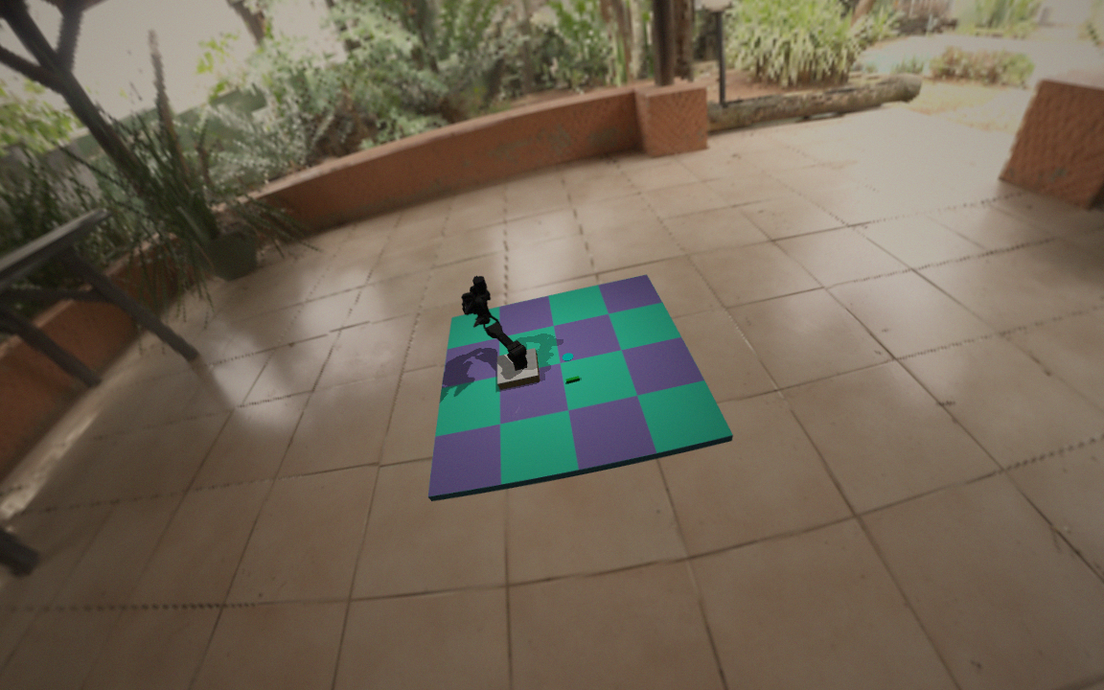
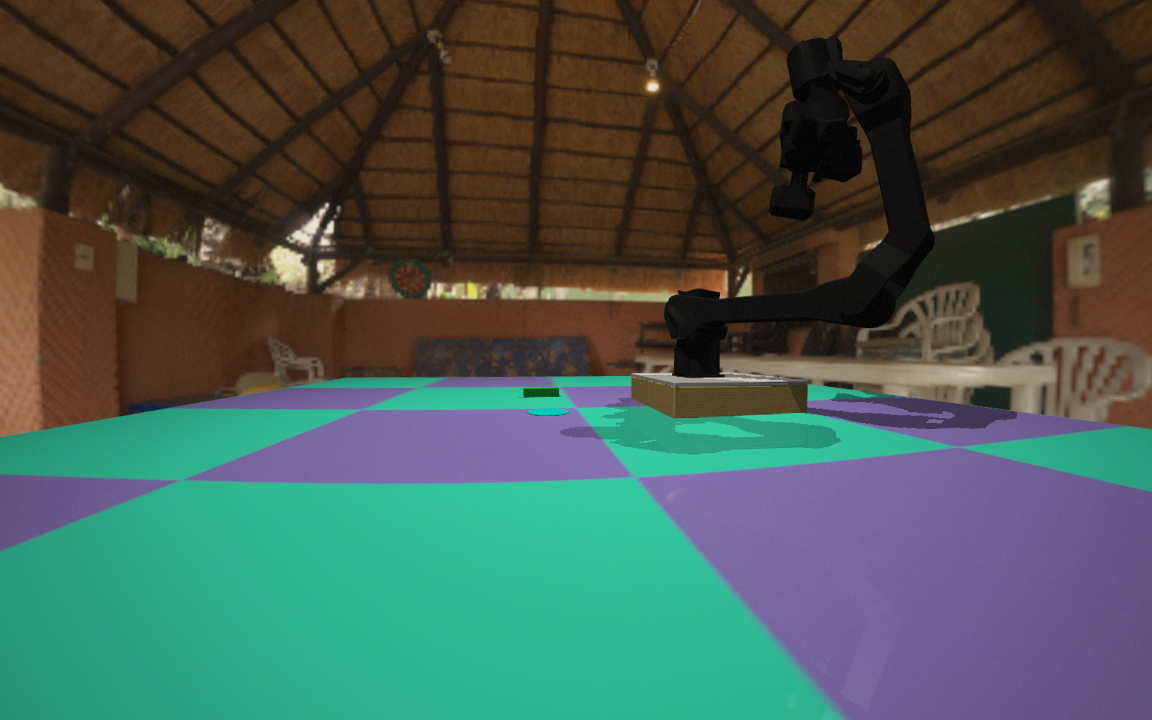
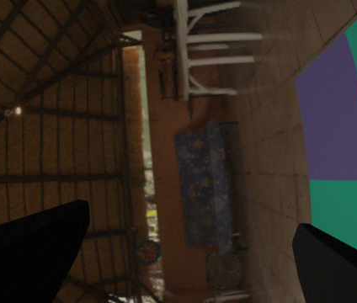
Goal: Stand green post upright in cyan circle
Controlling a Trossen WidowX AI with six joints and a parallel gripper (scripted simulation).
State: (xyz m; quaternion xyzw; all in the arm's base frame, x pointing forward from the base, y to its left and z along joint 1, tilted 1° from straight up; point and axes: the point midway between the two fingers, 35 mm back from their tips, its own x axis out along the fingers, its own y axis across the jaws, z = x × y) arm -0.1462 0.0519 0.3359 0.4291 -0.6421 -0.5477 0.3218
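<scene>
The green post lies 40 cm ahead of my gripper tip, 18 cm to the right of it and 37 cm below it. From my gripper tip the other things lie so: cyan circle 41 cm ahead, 38 cm below.
</scene>
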